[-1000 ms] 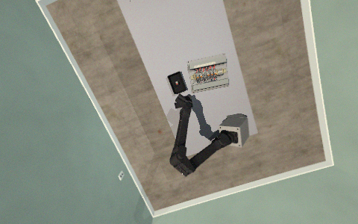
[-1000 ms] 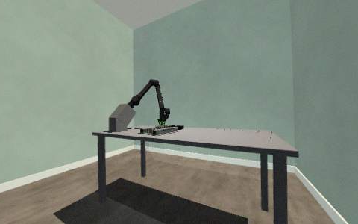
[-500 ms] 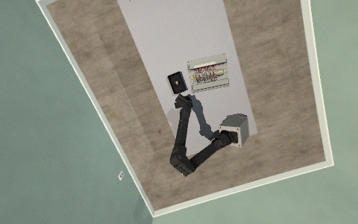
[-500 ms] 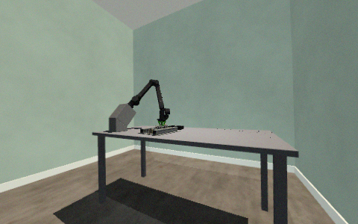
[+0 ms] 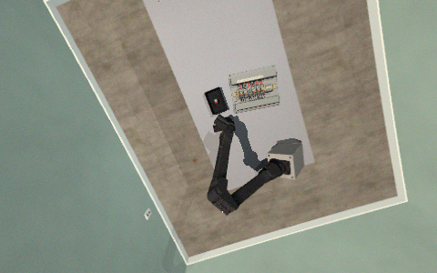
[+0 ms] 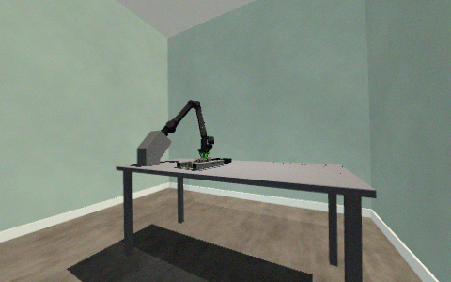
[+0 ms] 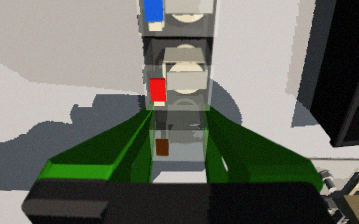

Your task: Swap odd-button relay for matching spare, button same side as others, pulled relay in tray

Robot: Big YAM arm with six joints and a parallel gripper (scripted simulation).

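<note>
Right now the dark stand is 30 mm to the left of my hand and 20 mm below it. Round my hand: black tray (160 mm ahead, 60 mm to the left, 10 mm below).
</note>
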